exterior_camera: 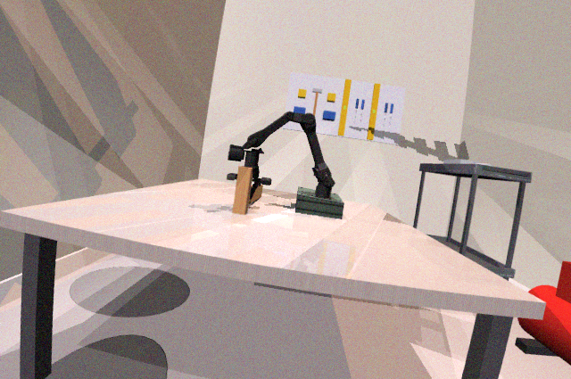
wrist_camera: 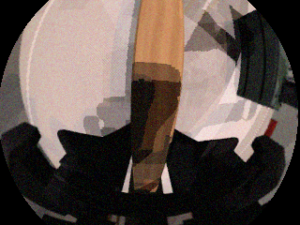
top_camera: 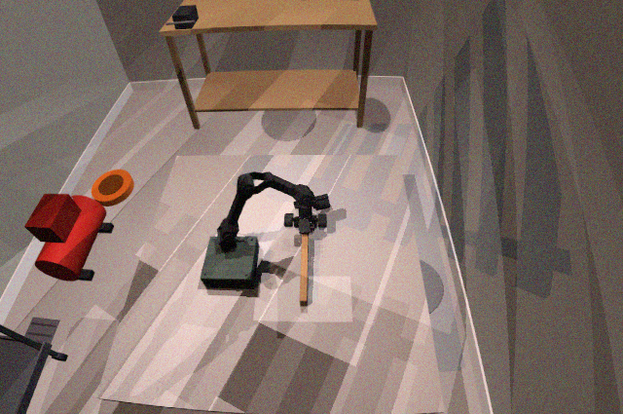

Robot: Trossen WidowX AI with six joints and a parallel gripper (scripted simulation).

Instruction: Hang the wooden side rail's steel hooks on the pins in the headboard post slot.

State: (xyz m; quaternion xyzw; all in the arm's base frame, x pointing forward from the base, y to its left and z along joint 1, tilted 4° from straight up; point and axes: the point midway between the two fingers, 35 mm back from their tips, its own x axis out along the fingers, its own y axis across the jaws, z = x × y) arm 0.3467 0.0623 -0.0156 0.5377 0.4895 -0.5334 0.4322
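My gripper tip is now 20 mm short of the wooden headboard post, 100 mm to the right of it and 40 mm below it.
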